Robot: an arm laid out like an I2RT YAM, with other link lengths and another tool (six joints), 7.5 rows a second.
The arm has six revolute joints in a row. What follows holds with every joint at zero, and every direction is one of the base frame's. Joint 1 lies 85.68 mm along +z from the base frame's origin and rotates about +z. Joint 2 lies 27.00 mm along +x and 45.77 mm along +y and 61.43 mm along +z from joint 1 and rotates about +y. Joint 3 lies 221.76 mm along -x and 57.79 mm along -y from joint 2 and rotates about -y. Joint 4 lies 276.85 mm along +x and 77.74 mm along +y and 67.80 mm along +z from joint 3 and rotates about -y. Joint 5 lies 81.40 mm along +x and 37.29 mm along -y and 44.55 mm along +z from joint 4 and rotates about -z. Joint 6 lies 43.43 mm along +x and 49.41 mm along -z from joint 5 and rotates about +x. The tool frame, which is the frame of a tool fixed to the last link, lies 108.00 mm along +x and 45.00 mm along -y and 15.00 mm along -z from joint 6; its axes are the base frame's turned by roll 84.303, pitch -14.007 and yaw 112.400 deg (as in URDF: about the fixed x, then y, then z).
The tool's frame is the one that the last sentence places.
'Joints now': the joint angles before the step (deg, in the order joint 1, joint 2, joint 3, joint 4, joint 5, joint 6). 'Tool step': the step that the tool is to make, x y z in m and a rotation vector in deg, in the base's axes. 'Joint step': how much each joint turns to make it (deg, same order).
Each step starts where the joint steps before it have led.
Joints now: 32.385 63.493 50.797 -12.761 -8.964 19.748
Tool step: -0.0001 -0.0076 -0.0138 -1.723 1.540 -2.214
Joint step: -0.093 0.471 -0.984 -0.715 2.180 0.386
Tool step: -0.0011 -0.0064 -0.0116 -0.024 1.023 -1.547
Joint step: -0.493 -0.517 -2.068 0.780 0.685 0.962
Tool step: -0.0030 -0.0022 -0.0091 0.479 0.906 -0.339
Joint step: -0.231 -0.637 -1.858 0.792 -0.329 0.832
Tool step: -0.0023 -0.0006 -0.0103 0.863 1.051 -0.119
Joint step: -0.278 -0.222 -1.872 1.328 -0.762 1.054
